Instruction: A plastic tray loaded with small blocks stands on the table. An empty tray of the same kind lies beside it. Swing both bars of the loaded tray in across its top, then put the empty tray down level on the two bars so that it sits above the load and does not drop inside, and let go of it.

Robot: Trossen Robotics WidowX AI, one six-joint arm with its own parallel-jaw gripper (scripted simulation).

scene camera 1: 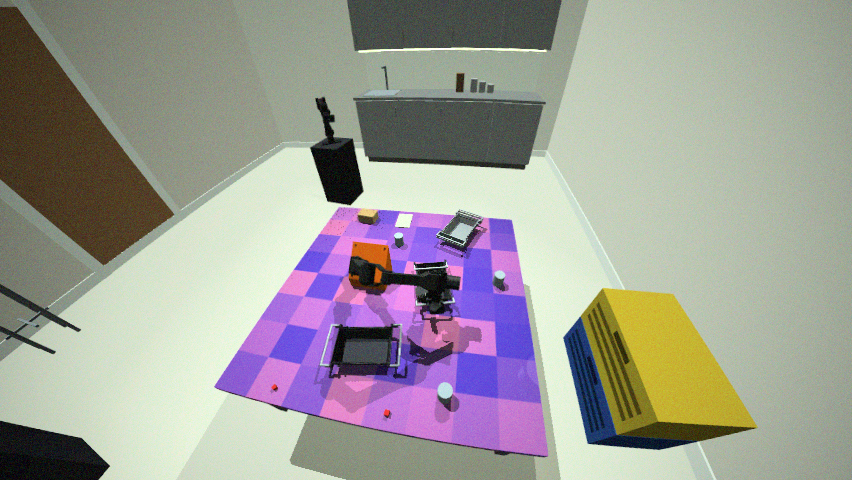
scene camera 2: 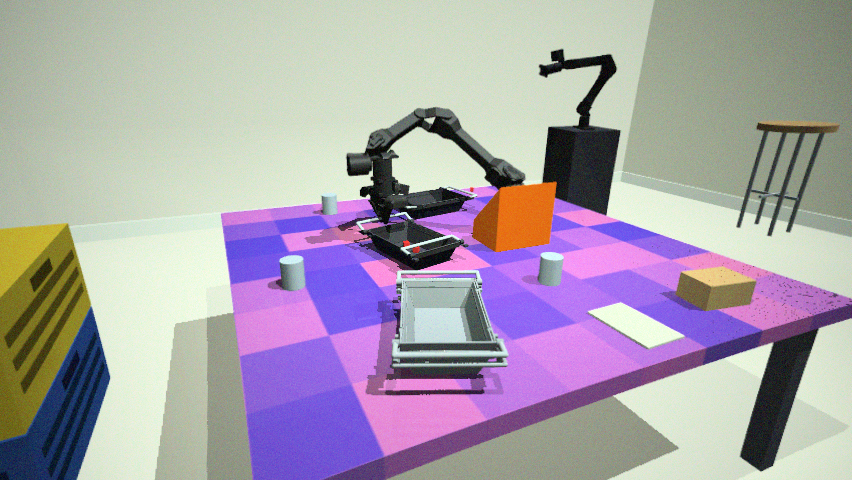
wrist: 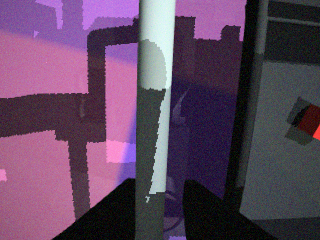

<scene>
I see my gripper (scene camera 2: pixel 383 223), a tan box (scene camera 2: pixel 715 288) and a white card (scene camera 2: pixel 634 325).
My gripper is seen too in the wrist view (wrist: pixel 160 189). The wrist view misses the tan box: it is out of frame. The wrist view misses the white card: it is out of frame.
</scene>
